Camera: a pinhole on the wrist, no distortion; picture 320 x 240 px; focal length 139.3 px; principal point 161.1 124.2 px. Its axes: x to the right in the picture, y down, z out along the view. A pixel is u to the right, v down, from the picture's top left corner.
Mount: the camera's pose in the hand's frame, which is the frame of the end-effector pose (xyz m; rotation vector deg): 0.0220 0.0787 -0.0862 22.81 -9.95 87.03
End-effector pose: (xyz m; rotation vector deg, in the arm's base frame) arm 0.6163 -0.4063 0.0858 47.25 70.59 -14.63
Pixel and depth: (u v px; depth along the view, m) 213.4 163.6 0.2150
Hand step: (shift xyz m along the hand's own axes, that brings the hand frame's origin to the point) -0.0048 0.0771 0.1498
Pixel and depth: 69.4 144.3 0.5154
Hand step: -0.0009 -0.4226 0.2805
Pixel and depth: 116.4 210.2 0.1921
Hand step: -0.0729 -0.0474 0.0866
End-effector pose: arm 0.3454 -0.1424 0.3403 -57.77 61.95 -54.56
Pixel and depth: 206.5 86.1 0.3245
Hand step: 0.1593 0.0608 0.2381
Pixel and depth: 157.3 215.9 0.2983
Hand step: -0.1326 -0.0353 0.2150
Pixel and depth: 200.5 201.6 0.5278
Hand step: -0.1889 0.0297 0.4969
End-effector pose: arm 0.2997 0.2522 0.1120 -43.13 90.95 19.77
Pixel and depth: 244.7 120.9 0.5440
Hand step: 0.1259 0.1883 0.5301
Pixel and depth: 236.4 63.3 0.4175
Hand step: 0.2712 0.1391 0.3529
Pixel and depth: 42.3 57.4 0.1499
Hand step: 0.1063 -0.0946 -0.0035
